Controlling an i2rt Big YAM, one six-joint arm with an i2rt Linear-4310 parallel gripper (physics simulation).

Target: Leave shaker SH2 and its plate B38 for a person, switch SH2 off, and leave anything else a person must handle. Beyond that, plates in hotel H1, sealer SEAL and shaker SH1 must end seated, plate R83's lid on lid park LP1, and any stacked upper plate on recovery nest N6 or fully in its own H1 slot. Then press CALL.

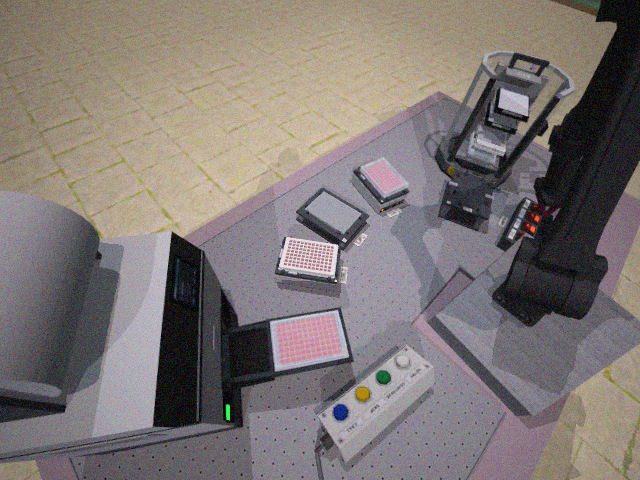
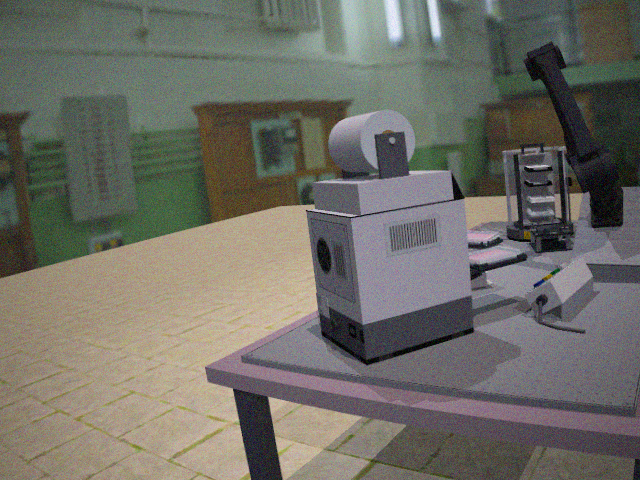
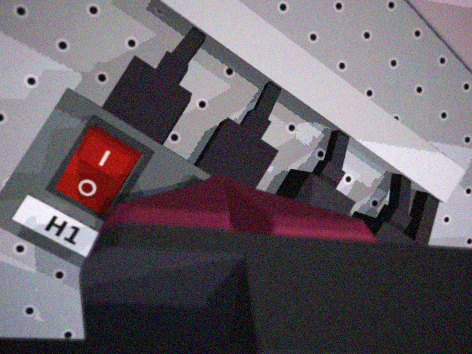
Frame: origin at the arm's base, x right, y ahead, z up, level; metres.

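Where they show: gripper, fingertip midpoint: (image 1: 545, 215) (image 3: 216, 191); arm's base, origin of the base link: (image 1: 531, 288) (image 2: 607, 208).
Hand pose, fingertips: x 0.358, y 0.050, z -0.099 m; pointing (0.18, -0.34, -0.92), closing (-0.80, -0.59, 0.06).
Note:
Things, the pixels of their top centre, and the offset from my fingertips. "spot": a spot on its surface instead.
- switch strip, surface spot: (image 1: 515, 225) spot: dx -0.077, dy +0.040, dz -0.024 m
- white plate with red wells, middle of its top: (image 1: 309, 255) dx -0.601, dy +0.318, dz +0.004 m
- grey lidded plate, middle of its top: (image 1: 333, 211) dx -0.452, dy +0.395, dz -0.019 m
- sealer, middle of its top: (image 2: 372, 113) dx -0.961, dy +0.298, dz +0.391 m
- button box, middle of its top: (image 1: 384, 396) (image 2: 560, 267) dx -0.691, dy +0.011, dz +0.019 m
- white button, middle of its top: (image 1: 404, 360) dx -0.614, dy +0.024, dz +0.010 m
My gripper (image 3: 216, 191) is shut, with nothing between its maroon fingertips. It sits low over the switch strip (image 1: 515, 225) at the table's right and covers most of the switches. Black plugs (image 3: 238, 151) stand behind the strip. A pink plate (image 1: 383, 177) sits on a small black base. A white plate with red wells (image 1: 309, 257) sits on another base. A grey lidded plate (image 1: 332, 211) lies between them. I cannot read their labels.
The plate hotel (image 1: 499, 119) (image 2: 532, 190) stands at the back right with several plates in its slots. The sealer (image 1: 151, 329) (image 2: 390, 267) stands front left, a pink plate (image 1: 309, 339) on its tray. The button box (image 1: 375, 400) has a white button (image 1: 403, 361) at its far end.

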